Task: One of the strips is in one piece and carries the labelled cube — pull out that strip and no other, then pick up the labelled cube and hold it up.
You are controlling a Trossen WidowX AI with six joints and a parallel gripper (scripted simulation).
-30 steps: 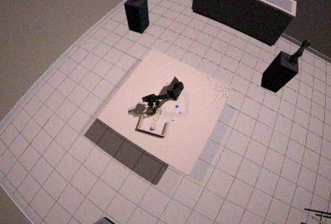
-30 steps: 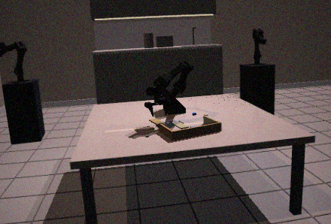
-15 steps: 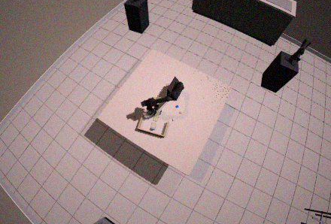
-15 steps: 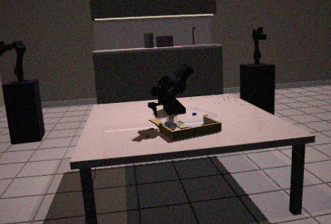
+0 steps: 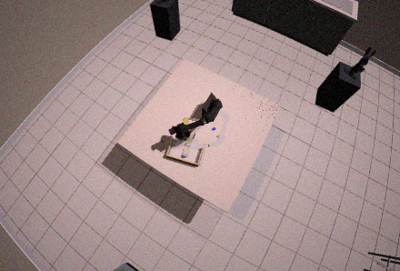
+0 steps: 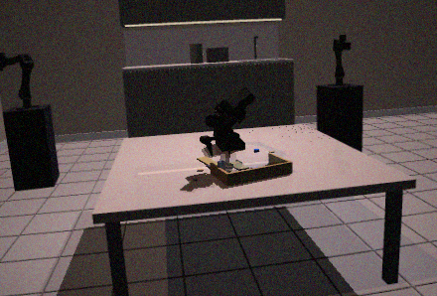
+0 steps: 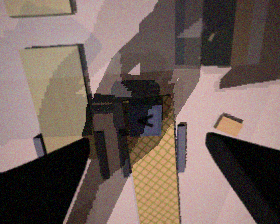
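My gripper tip is 10 cm to the left of the tan piece, 6 cm above it and 1 cm past it. Also, from my gripper tip: blue object 26 cm to the left, 22 cm behind, 6 cm below.
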